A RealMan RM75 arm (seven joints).
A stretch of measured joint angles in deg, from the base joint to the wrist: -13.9, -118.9, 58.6, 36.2, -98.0, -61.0, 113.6; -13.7, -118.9, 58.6, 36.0, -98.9, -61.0, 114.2; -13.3, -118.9, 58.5, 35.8, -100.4, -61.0, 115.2; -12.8, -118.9, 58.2, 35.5, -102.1, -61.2, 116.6; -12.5, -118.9, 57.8, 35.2, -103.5, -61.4, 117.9; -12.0, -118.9, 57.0, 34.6, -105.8, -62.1, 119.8; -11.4, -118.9, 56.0, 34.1, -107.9, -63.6, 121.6; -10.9, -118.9, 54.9, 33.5, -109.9, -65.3, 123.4; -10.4, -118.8, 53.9, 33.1, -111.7, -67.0, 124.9; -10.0, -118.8, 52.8, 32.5, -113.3, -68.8, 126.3; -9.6, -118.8, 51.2, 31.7, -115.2, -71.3, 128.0; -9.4, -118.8, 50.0, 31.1, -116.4, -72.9, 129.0; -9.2, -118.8, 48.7, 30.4, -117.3, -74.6, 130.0; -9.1, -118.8, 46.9, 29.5, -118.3, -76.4, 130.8
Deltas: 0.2, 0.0, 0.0, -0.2, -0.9, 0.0, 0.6; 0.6, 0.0, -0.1, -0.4, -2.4, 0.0, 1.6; 1.1, 0.0, -0.4, -0.7, -4.1, -0.2, 3.0; 1.4, 0.0, -0.8, -1.0, -5.5, -0.4, 4.3; 1.9, 0.0, -1.6, -1.6, -7.8, -1.1, 6.2; 2.5, 0.0, -2.6, -2.1, -9.9, -2.6, 8.0; 3.0, 0.0, -3.7, -2.7, -11.9, -4.3, 9.8; 3.5, 0.1, -4.7, -3.1, -13.7, -6.0, 11.3; 3.9, 0.1, -5.8, -3.7, -15.3, -7.8, 12.7; 4.3, 0.1, -7.4, -4.5, -17.2, -10.3, 14.4; 4.5, 0.1, -8.6, -5.1, -18.4, -11.9, 15.4; 4.7, 0.1, -9.9, -5.8, -19.3, -13.6, 16.4; 4.8, 0.1, -11.7, -6.7, -20.3, -15.4, 17.2
